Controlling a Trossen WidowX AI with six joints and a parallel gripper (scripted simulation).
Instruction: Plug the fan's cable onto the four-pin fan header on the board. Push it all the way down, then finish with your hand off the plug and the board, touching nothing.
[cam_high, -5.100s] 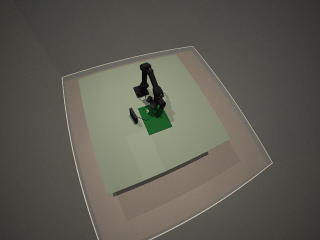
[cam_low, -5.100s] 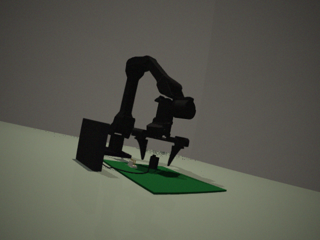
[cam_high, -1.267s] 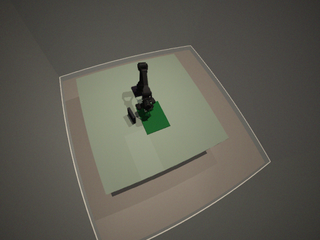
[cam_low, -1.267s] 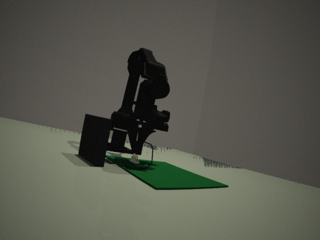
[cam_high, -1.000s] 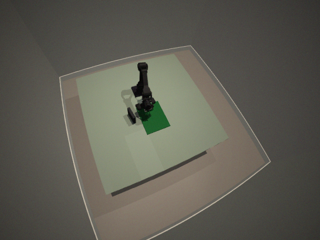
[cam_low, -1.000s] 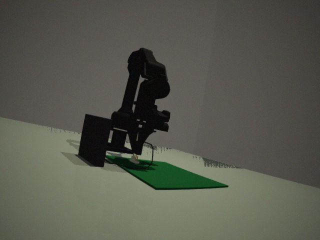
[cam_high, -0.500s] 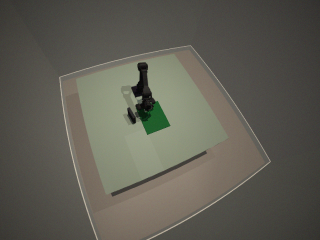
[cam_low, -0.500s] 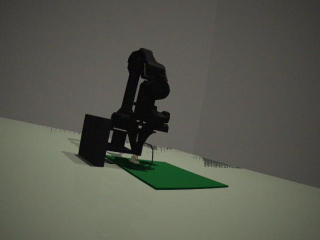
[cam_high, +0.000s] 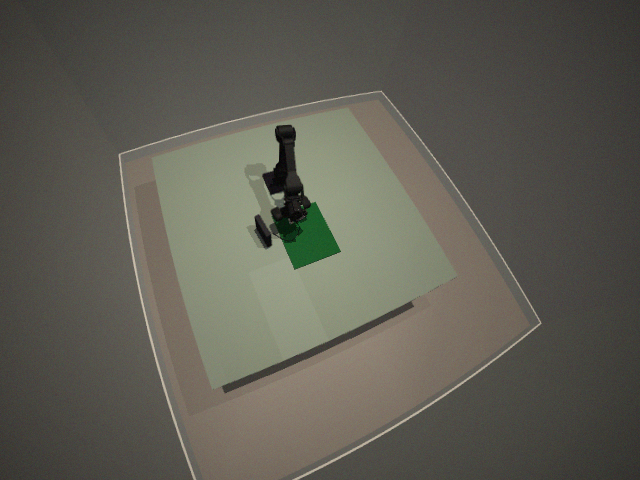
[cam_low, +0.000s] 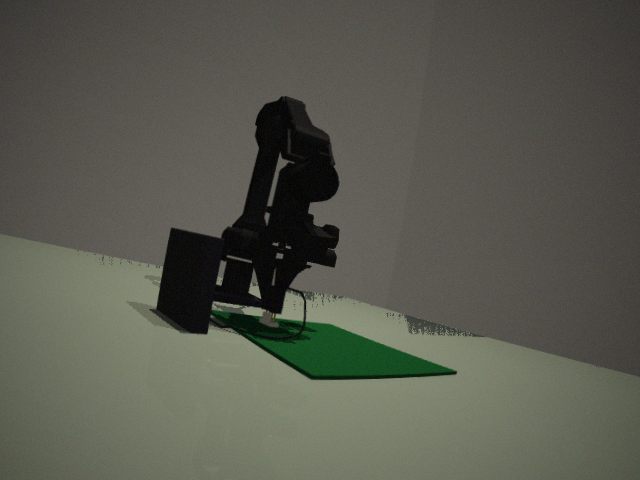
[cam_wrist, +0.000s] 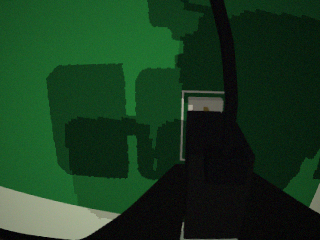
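Now: the fan header 10 mm ahead of my gripper tip and 40 mm below it. Round my gripper tip: black plug: 10 mm ahead, 10 mm above; then green board: 100 mm ahead, 40 mm to the left, 50 mm below; then black fan: 20 mm ahead, 150 mm to the right, 20 mm above.
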